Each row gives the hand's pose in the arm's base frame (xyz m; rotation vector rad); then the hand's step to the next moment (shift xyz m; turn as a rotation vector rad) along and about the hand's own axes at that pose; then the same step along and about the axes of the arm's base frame.
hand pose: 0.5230 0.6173 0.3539 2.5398 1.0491 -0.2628
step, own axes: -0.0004 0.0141 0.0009 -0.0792 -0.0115 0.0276
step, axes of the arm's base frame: 0.0097 -0.0098 0.0031 -0.0647 -0.0545 -0.0037
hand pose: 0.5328 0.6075 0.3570 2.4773 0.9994 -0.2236
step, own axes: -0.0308 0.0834 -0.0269 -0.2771 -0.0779 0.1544
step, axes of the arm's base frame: 0.0348 -0.0591 0.0627 -0.2512 -0.1940 -0.0772
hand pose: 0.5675 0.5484 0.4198 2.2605 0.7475 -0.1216
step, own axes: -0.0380 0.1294 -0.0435 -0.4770 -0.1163 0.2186
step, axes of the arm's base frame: 0.0338 -0.0607 0.1235 -0.4288 -0.3118 -0.0878
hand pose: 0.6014 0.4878 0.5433 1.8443 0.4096 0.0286
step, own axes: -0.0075 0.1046 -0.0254 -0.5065 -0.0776 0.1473
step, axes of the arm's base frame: 0.0148 -0.0051 0.1068 -0.4624 -0.2644 -0.0239
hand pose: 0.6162 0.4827 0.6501 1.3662 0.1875 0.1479
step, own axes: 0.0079 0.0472 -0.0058 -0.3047 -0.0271 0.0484
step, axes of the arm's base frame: 0.0066 0.0166 0.0448 -0.2868 -0.1168 -0.0029
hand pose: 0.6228 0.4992 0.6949 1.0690 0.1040 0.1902
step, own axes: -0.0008 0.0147 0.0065 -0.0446 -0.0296 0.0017
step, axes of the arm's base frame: -0.0012 0.0011 0.0160 -0.0403 -0.0244 -0.0255
